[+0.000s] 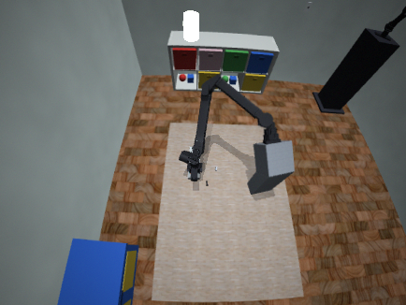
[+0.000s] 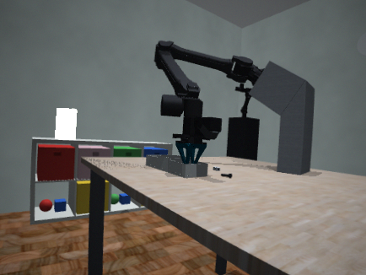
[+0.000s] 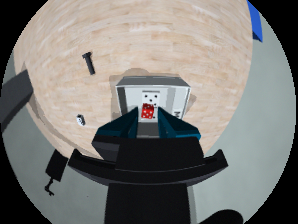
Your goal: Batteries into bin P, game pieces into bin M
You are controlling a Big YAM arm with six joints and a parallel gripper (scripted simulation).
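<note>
My hand is 10 mm above the red game piece. The rest, counted from my hand: green piece: 170 mm to the right, 20 mm below; then white piece: 20 mm below; then black object: 90 mm behind, 80 mm to the left, 30 mm below.
</note>
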